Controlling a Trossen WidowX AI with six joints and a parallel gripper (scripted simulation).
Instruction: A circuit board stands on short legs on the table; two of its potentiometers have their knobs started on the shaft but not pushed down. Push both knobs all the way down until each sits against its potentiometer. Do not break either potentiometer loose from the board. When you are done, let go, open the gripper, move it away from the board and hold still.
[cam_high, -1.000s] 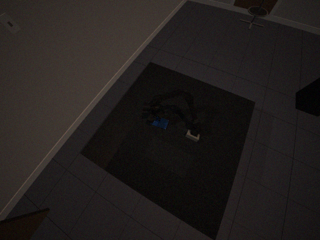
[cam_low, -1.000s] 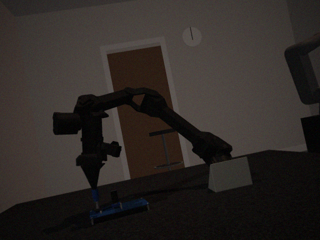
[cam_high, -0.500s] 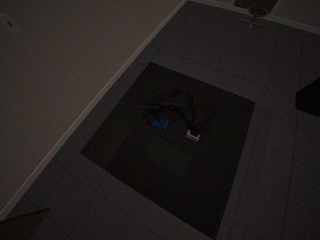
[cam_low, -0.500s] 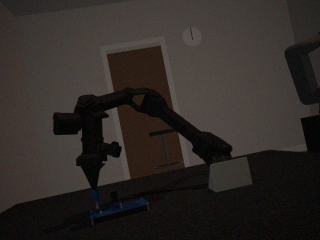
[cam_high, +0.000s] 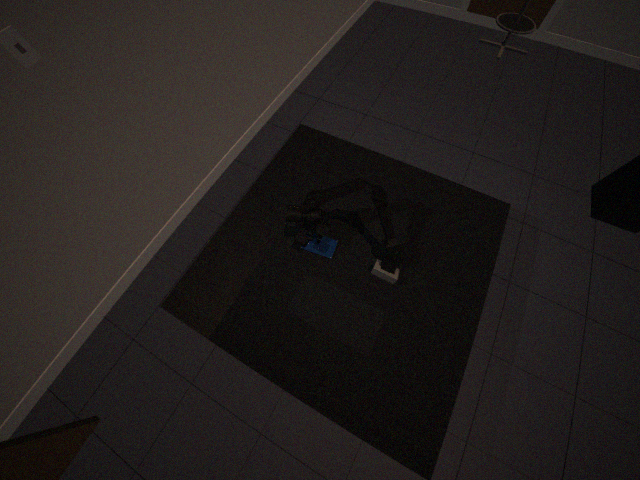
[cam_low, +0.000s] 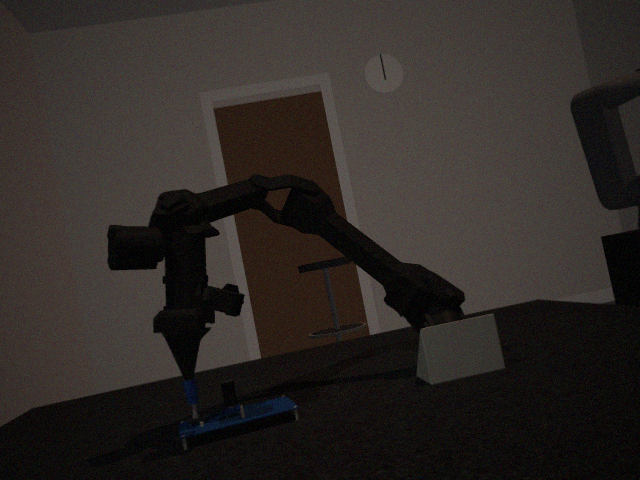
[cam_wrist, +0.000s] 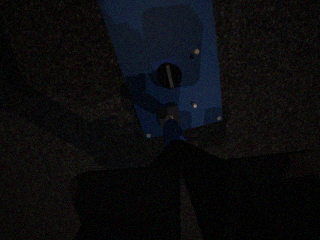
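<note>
My gripper tip is now 2 cm above the blue knob. From my gripper tip the other things lie so: dark knob (5 cm behind, 3 cm below).
</note>
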